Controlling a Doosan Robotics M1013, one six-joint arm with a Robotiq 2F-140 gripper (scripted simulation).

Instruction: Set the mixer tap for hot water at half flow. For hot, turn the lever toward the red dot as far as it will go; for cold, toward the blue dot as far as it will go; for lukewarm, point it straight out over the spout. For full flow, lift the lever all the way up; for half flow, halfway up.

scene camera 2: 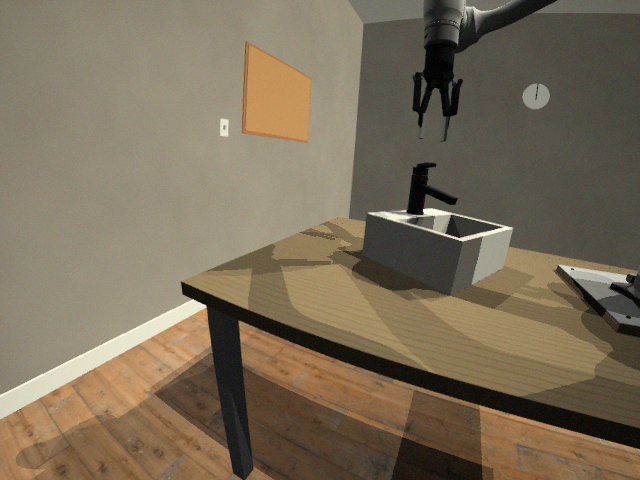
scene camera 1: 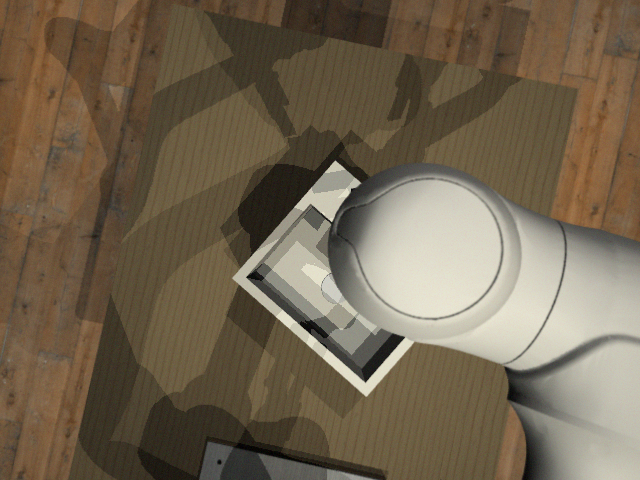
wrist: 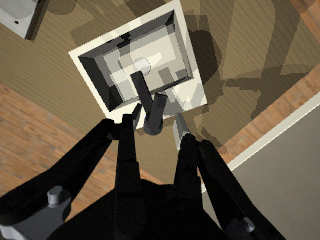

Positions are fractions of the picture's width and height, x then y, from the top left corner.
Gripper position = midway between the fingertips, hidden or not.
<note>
I see my gripper (scene camera 2: 0.67, 0.29), a white sink (scene camera 1: 0.45, 0.57) and a black mixer tap (wrist: 0.44, 0.34).
My gripper is seen too in the wrist view (wrist: 0.50, 0.48).
</note>
